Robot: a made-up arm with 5 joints.
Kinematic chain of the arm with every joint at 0, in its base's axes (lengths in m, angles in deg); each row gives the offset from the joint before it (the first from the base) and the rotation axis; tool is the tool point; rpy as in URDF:
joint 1: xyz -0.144 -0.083 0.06 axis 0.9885 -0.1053 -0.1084
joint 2: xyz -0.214 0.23 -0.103 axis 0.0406 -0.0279 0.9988
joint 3: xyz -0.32 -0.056 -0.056 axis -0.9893 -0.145 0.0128
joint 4: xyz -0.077 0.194 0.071 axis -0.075 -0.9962 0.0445
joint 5: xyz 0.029 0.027 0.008 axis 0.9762 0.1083 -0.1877
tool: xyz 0.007 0.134 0.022 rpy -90 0 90
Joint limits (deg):
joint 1: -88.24..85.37
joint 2: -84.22..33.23
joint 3: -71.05..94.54
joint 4: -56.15..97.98
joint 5: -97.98..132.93
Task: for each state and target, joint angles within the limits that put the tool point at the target. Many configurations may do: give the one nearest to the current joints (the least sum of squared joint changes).
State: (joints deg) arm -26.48 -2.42 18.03 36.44 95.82
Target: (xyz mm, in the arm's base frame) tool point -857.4 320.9 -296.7
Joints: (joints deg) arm -24.51 -9.49 37.85 69.94 74.73
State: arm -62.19 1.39 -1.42 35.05 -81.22
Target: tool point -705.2 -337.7 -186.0
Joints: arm -78.84 9.56 42.99 48.02 -97.98
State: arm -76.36 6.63 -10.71 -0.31 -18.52
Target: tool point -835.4 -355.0 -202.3
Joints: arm -88.24 13.60 22.41 12.81 -46.27
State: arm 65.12 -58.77 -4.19 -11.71 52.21
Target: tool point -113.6 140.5 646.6
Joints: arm 75.54 -79.21 11.53 0.38 39.61
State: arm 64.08 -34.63 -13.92 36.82 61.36
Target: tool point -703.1 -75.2 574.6
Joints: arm 85.37 -25.61 -25.51 42.81 62.34
